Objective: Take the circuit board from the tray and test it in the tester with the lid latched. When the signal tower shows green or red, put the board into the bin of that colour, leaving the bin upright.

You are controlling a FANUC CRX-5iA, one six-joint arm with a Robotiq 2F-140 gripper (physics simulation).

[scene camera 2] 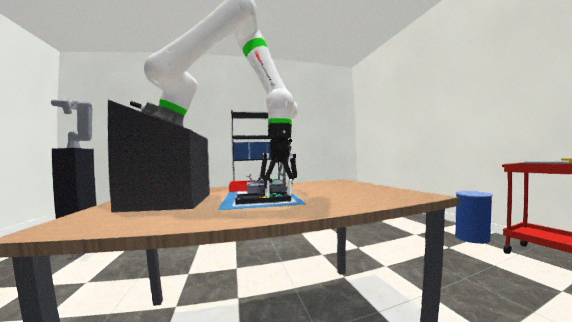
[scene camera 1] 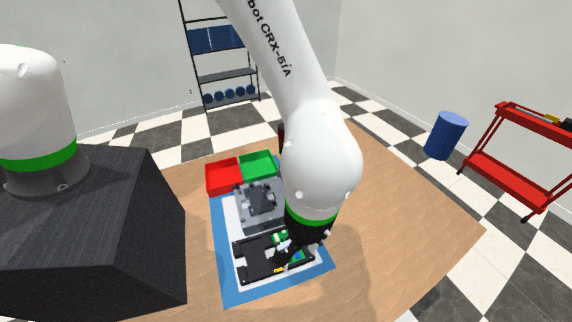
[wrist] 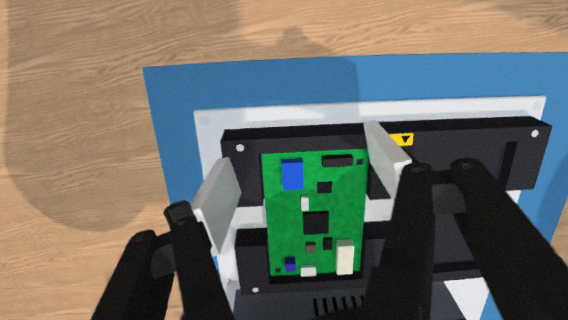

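Where they show: gripper, between the fingertips: [scene camera 2: 278, 195] [scene camera 1: 297, 259] [wrist: 300, 159]; arm's base, origin of its link: [scene camera 1: 52, 174].
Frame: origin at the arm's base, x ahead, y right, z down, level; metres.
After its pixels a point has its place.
The green circuit board [scene camera 1: 298, 256] @[x 0.501, y 0.167, z 0.337 m] [wrist: 340, 200] @[x 0.466, y 0.137, z 0.344 m] lies flat in one side of the black tray [scene camera 1: 256, 257] @[x 0.386, y 0.128, z 0.346 m] [scene camera 2: 250, 199] @[x 0.385, y 0.192, z 0.340 m] [wrist: 475, 145] @[x 0.372, y 0.176, z 0.346 m]; the tray's other side is empty. My gripper [scene camera 1: 300, 256] @[x 0.496, y 0.175, z 0.335 m] [scene camera 2: 278, 192] @[x 0.496, y 0.175, z 0.335 m] [wrist: 300, 159] @[x 0.496, y 0.175, z 0.335 m] is open and points down, its pads on either side of the board, apart from its long edges. The grey tester [scene camera 1: 260, 225] @[x 0.424, y 0.043, z 0.317 m] [scene camera 2: 256, 188] @[x 0.411, y 0.043, z 0.319 m] stands behind the tray; a grey upright part, perhaps its lid, is mostly hidden behind the gripper in scene camera 2. A dark red piece, perhaps of the signal tower, shows beside the arm in scene camera 1; no lit colour is readable.
The red bin [scene camera 1: 223, 175] @[x 0.328, y -0.267, z 0.358 m] [scene camera 2: 237, 186] @[x 0.308, y -0.164, z 0.331 m] and green bin [scene camera 1: 257, 165] @[x 0.482, y -0.278, z 0.358 m] stand upright side by side behind the tester. The tray and tester rest on a blue and white mat [scene camera 1: 218, 250] @[x 0.275, y 0.065, z 0.362 m] [wrist: 250, 90] @[x 0.526, y 0.214, z 0.362 m]. The black robot pedestal [scene camera 1: 150, 240] @[x 0.167, y 0.104, z 0.163 m] [scene camera 2: 155, 170] @[x 0.037, y 0.203, z 0.214 m] stands at the left.
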